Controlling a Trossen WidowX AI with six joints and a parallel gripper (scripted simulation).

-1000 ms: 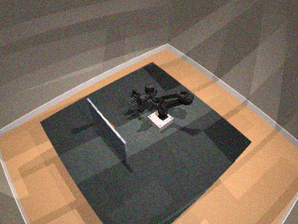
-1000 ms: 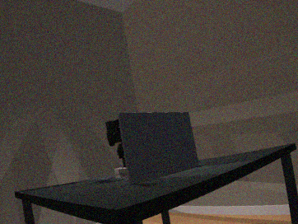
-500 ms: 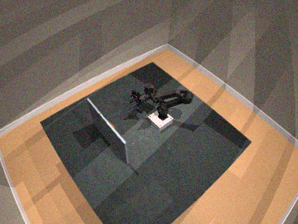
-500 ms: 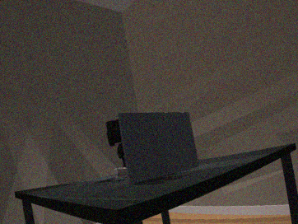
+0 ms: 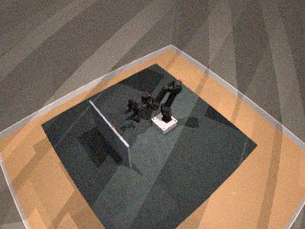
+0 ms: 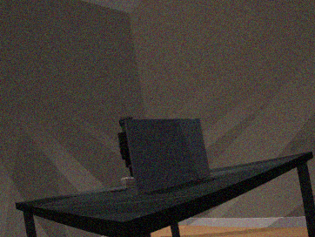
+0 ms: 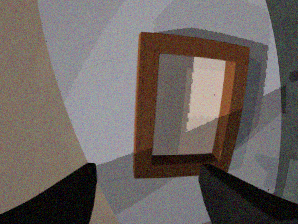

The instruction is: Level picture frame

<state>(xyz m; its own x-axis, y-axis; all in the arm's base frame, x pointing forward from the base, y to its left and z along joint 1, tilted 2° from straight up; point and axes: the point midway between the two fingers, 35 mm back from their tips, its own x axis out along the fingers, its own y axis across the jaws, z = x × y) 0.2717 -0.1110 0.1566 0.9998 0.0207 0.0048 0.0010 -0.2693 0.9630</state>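
Now: gripper tip 130 mm short of the brown wooden picture frame, 50 mm above it and 20 mm to the right of it. Round my gripper tip: wall panel (150 mm ahead, 60 mm below, 20 mm to the left).
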